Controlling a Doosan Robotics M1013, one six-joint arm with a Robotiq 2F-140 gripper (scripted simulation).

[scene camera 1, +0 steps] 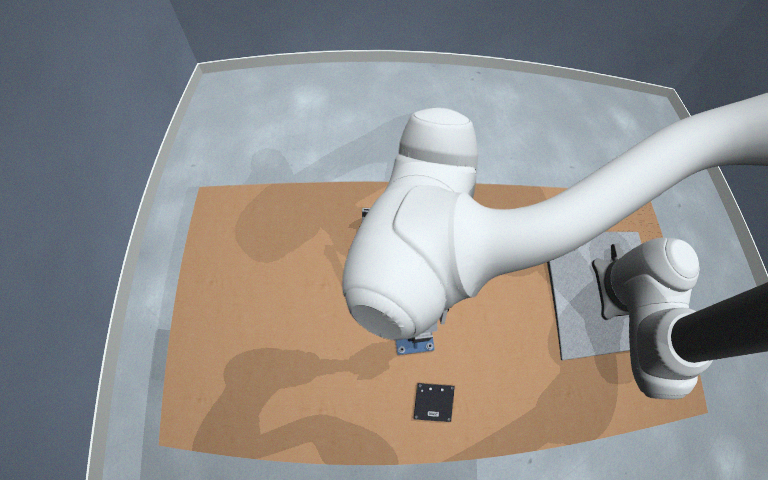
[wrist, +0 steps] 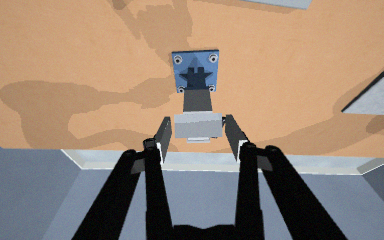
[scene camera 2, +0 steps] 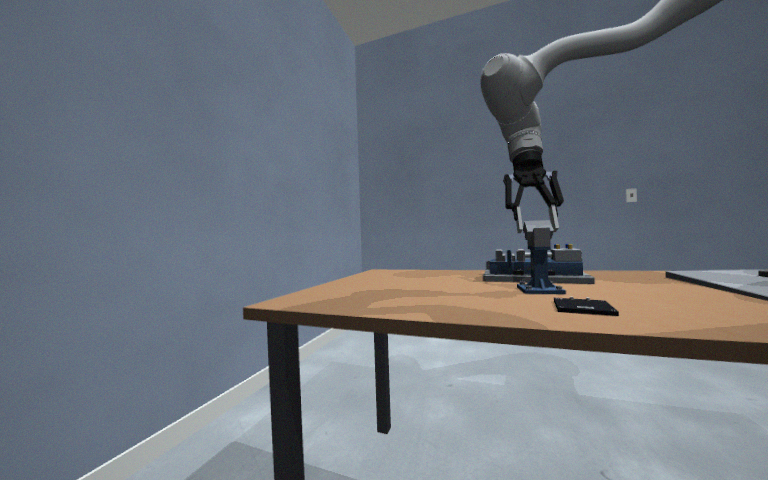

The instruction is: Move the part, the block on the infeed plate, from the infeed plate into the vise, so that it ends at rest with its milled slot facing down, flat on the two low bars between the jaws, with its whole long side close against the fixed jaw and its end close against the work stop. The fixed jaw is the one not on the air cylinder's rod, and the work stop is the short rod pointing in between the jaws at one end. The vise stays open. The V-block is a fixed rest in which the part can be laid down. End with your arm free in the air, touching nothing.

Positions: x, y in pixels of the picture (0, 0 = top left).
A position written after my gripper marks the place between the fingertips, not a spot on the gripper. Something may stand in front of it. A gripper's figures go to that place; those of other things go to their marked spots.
Labels:
My gripper (wrist: 198, 124) is 0.20 m from the lens. A part (wrist: 186, 125): 0.18 m from the lens.

